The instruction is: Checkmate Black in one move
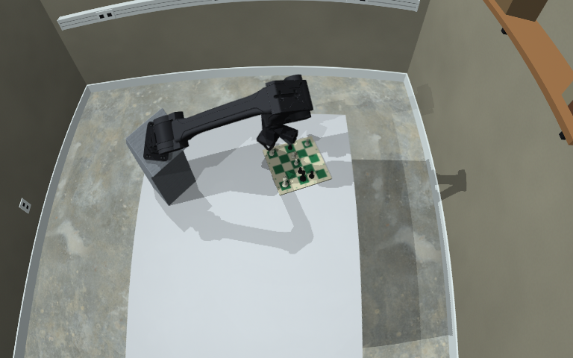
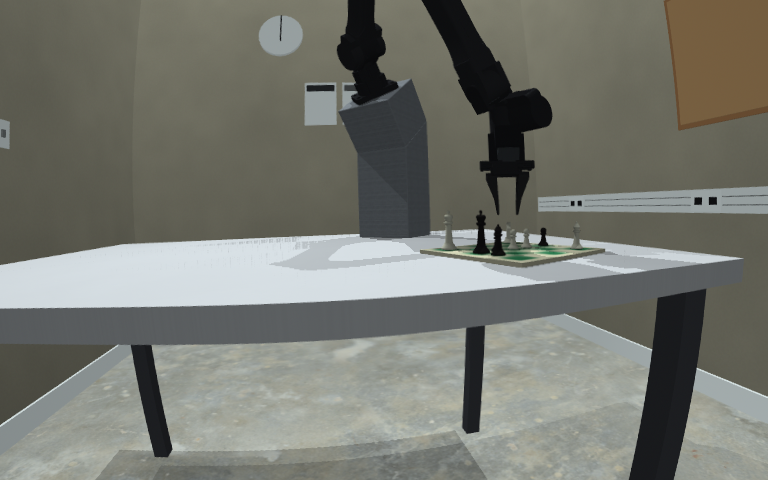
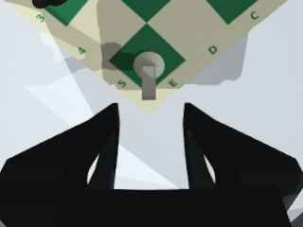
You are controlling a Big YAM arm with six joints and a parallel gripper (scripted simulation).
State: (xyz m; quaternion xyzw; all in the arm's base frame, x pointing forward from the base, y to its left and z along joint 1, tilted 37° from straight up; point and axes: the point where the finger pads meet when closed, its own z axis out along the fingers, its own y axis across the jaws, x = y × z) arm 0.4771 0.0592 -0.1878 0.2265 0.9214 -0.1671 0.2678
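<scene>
Now: hand 5 cm above the white chess piece. The rest, counted from my hand: black king: 13 cm to the right, 11 cm ahead, 3 cm below; black bishop: 15 cm ahead, 13 cm to the right, 4 cm below; green-and-cream chessboard: 10 cm ahead, 6 cm to the right, 6 cm below.
</scene>
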